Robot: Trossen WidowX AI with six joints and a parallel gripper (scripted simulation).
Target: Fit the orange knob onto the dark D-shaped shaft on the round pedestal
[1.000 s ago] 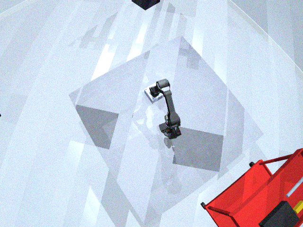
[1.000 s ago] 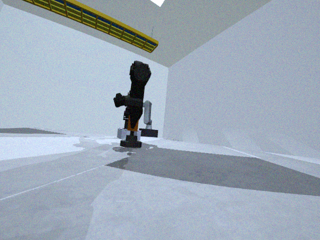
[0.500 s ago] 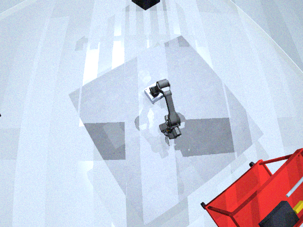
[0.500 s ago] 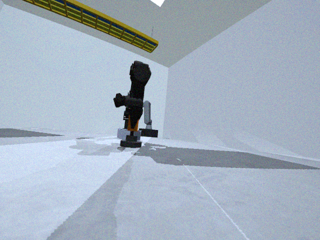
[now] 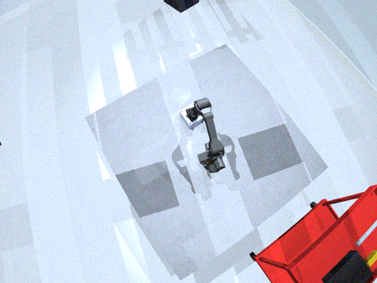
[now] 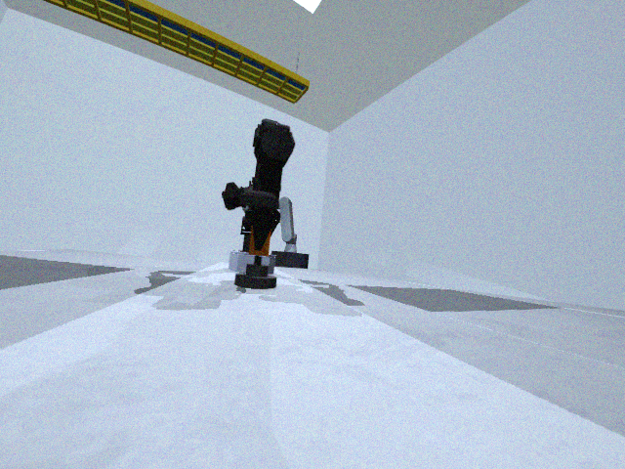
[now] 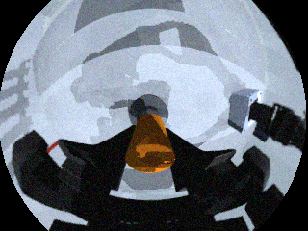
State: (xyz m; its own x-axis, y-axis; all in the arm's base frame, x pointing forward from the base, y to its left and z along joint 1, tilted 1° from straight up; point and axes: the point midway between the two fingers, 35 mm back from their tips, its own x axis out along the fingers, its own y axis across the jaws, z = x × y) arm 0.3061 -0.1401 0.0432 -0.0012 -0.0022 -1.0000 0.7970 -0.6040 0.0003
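Now: gripper tip 20 mm below the orange knob. The rest, counted from my gripper tip: dark pedestal (40 mm below).
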